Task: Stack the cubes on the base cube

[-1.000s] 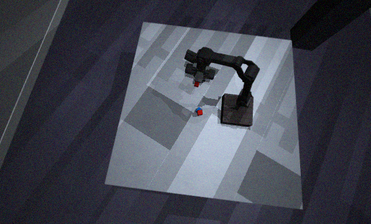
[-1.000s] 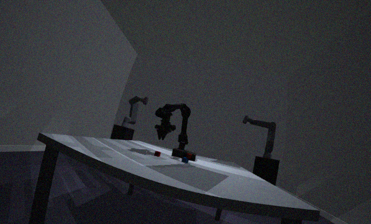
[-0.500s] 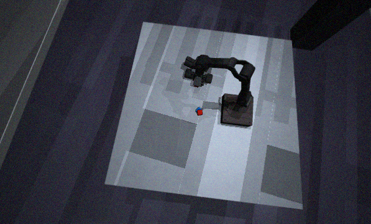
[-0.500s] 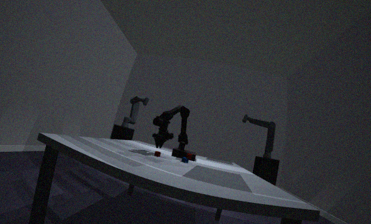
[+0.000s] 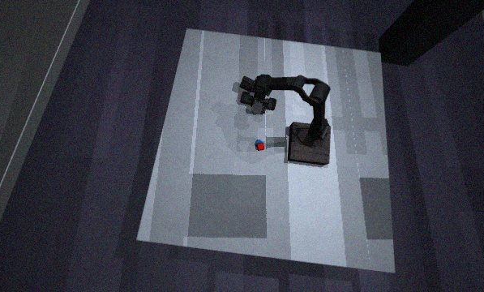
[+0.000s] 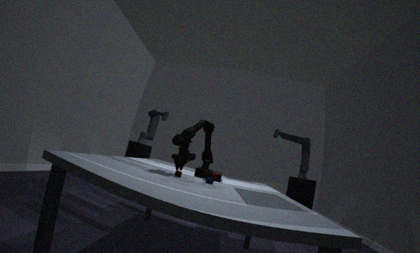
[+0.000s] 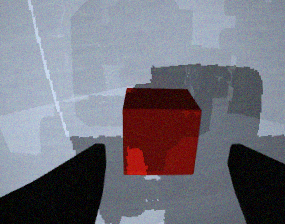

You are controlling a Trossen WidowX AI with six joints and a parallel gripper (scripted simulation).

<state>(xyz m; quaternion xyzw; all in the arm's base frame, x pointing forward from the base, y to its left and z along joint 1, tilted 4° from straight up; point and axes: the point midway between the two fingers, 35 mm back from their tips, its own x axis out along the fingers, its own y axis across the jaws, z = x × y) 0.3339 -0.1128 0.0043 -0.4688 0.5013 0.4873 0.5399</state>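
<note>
My gripper tip is 2 cm above the red cube. Also, from my gripper tip: blue cube 21 cm to the left, 5 cm behind, 2 cm below.
</note>
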